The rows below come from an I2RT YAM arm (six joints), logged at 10 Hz.
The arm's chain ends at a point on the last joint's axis. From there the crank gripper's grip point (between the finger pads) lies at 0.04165 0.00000 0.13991 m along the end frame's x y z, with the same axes.
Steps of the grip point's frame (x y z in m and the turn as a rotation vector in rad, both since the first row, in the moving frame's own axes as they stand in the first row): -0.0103, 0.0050, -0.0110, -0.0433, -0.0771, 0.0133; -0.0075, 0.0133, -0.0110, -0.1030, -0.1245, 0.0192; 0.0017, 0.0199, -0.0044, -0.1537, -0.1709, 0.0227; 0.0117, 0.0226, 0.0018, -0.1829, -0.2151, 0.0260; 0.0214, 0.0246, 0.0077, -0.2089, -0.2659, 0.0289; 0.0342, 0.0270, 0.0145, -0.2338, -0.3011, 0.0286; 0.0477, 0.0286, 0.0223, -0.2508, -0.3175, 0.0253; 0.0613, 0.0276, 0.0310, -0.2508, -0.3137, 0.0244
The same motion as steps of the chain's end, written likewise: 0.0006, -0.0016, -0.0136, -0.0433, -0.0771, 0.0133; 0.0103, -0.0019, -0.0143, -0.1030, -0.1245, 0.0192; 0.0263, -0.0026, -0.0077, -0.1537, -0.1709, 0.0227; 0.0427, -0.0041, -0.0014, -0.1829, -0.2151, 0.0260; 0.0598, -0.0059, 0.0049, -0.2089, -0.2659, 0.0289; 0.0777, -0.0069, 0.0124, -0.2338, -0.3011, 0.0286; 0.0934, -0.0076, 0.0209, -0.2508, -0.3175, 0.0253; 0.1065, -0.0086, 0.0295, -0.2508, -0.3137, 0.0244
